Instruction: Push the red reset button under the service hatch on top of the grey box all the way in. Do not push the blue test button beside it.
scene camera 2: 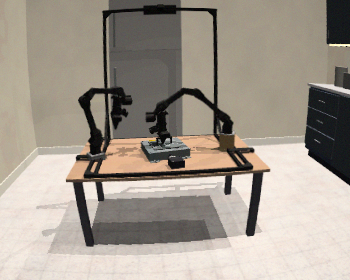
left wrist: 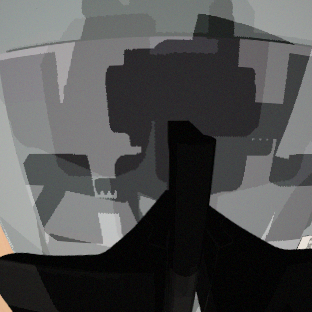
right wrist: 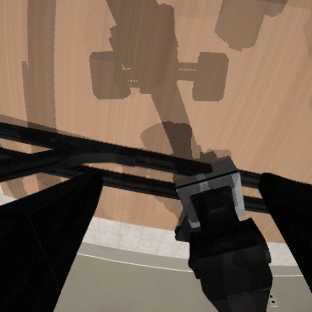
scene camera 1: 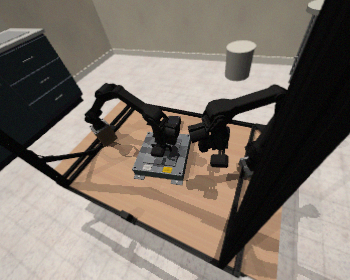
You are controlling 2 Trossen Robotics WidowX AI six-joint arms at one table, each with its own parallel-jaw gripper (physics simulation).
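Note:
The grey box (scene camera 1: 146, 167) (scene camera 2: 165, 156) (left wrist: 77, 124) sits in the middle of the wooden table (scene camera 1: 160, 205) (scene camera 2: 207, 159). My left gripper (scene camera 1: 158, 150) (scene camera 2: 164, 138) (left wrist: 175, 197) is down on the box top. It is shut on the black hatch handle (left wrist: 192, 155), which rises between its fingers in the left wrist view. The red and blue buttons show in no view. My right gripper (scene camera 1: 219, 160) (scene camera 2: 116, 123) (right wrist: 181, 179) is open and empty, held high above the table, well to the side of the box.
A small black block (scene camera 2: 176, 161) lies on the table beside the box. A tan block (scene camera 1: 105, 134) (scene camera 2: 226, 141) stands by the left arm's base. Black frame rails (scene camera 1: 99, 200) (scene camera 2: 160, 173) (right wrist: 62, 155) run along the table edges. A grey bin (scene camera 1: 240, 59) and a dark cabinet (scene camera 1: 49, 80) stand on the floor.

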